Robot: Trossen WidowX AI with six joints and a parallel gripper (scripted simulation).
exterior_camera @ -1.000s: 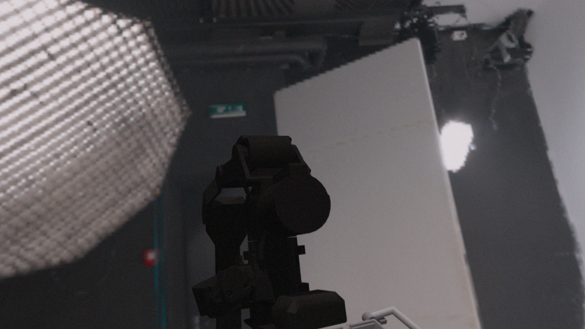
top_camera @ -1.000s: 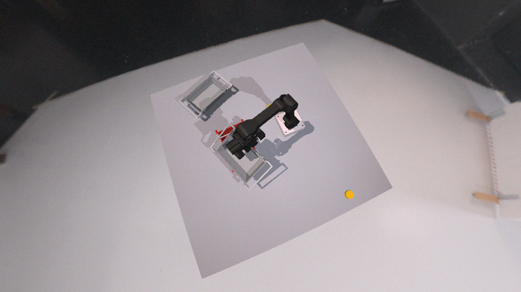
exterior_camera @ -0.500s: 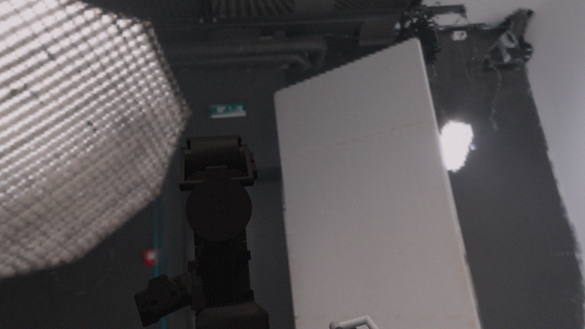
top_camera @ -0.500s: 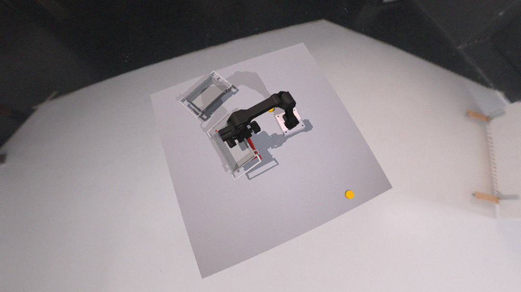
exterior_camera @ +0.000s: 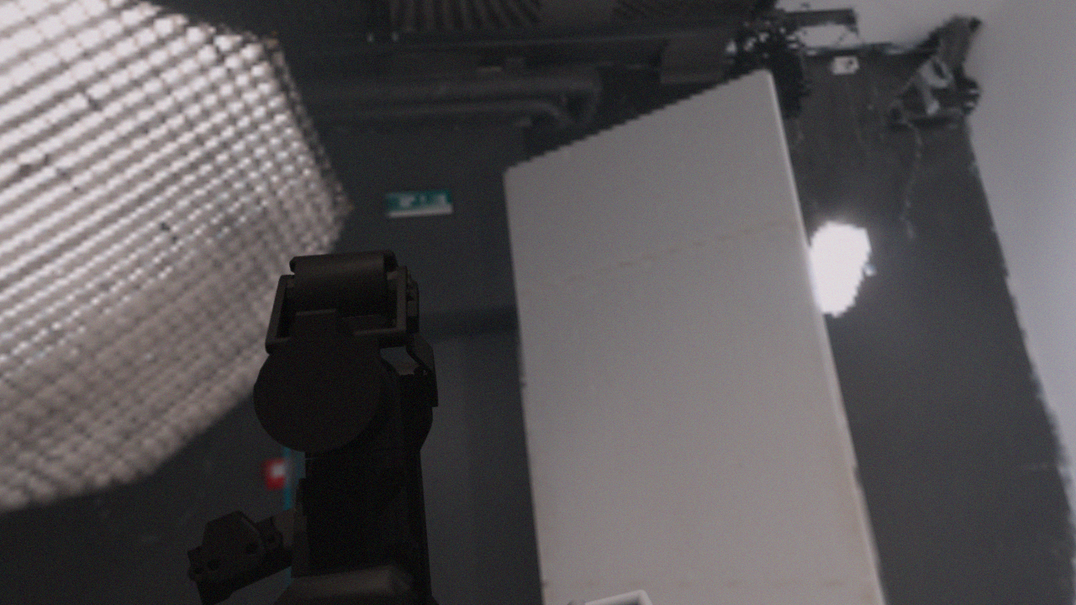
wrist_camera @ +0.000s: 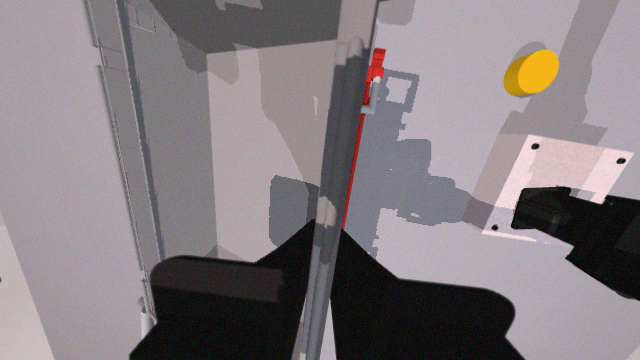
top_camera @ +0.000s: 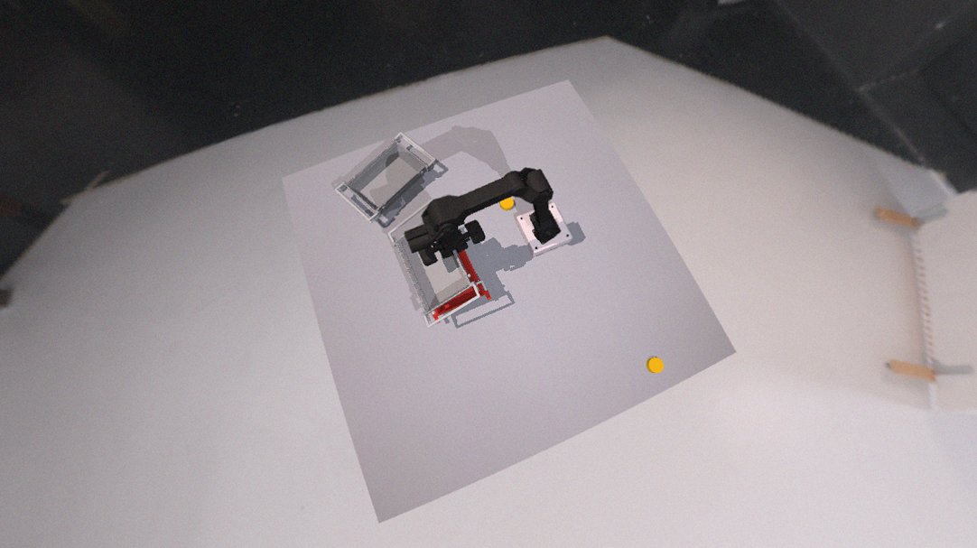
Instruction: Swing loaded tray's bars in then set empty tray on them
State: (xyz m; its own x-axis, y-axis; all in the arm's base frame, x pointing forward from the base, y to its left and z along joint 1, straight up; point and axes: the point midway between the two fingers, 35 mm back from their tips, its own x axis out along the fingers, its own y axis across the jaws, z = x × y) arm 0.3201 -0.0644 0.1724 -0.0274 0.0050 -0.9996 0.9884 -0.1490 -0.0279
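My gripper tip is 70 mm short of the grey tray and 10 mm to the left of it.
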